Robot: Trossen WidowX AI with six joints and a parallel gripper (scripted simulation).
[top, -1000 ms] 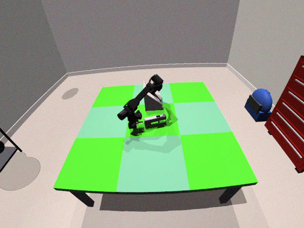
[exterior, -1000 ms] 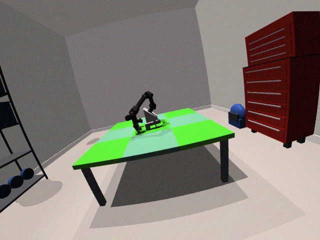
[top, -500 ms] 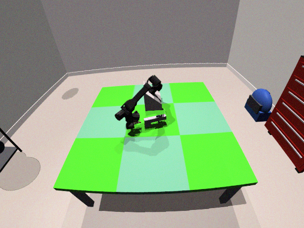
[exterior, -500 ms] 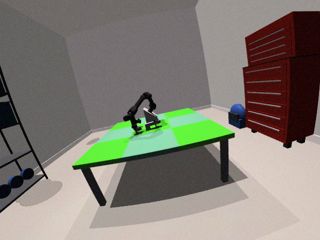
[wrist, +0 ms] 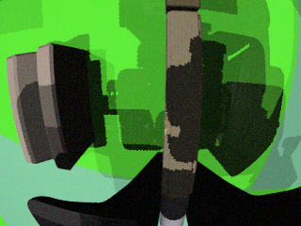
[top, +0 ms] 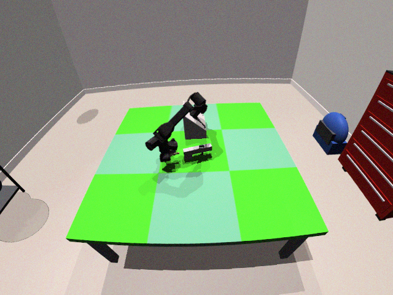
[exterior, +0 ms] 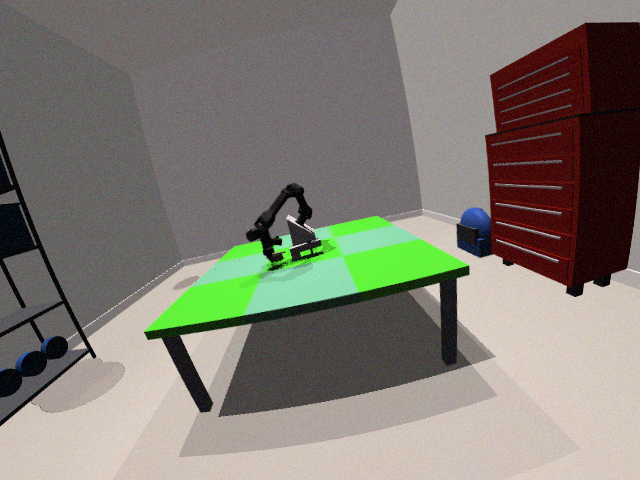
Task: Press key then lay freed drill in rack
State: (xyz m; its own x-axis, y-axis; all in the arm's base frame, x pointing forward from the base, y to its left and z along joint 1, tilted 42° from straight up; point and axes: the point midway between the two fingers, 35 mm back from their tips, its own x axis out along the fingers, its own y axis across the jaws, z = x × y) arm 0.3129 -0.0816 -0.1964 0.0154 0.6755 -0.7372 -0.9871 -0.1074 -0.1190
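My gripper tip is now 10 mm past the drill, 40 mm to the right of it and 40 mm below it. Round my gripper tip: dark key 40 mm behind, 230 mm to the left, 30 mm above; grey fixture block 40 mm behind, 200 mm to the left, 30 mm above; rack 80 mm behind, 20 mm to the left.
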